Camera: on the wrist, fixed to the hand. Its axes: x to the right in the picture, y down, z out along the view.
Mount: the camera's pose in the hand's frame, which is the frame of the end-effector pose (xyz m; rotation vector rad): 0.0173 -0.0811 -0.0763 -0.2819 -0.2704 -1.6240
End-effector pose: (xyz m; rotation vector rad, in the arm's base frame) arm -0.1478 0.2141 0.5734 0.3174 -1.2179 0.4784
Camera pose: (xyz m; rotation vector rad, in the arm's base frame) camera -0.0393 0.1842 0.5669 0.9918 -0.9006 -1.1499
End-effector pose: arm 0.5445 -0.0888 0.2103 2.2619 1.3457 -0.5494
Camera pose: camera 0.4883 0.0007 0.2493 0.4168 2.6057 -0.9466
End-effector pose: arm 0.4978 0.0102 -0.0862 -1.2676 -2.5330 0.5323
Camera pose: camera 0.4593 -0.0049 0.0186 1.0334 -2.8388 -0.0820
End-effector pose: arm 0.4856 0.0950 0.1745 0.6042 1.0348 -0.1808
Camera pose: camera 0.4034 0.0724 0.1008 -0.6371 1.0337 -1.4531
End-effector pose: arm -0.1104 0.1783 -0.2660 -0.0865 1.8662 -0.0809
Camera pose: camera -0.1869 0.0968 -0.2520 -1.6756 1.0931 -0.8509
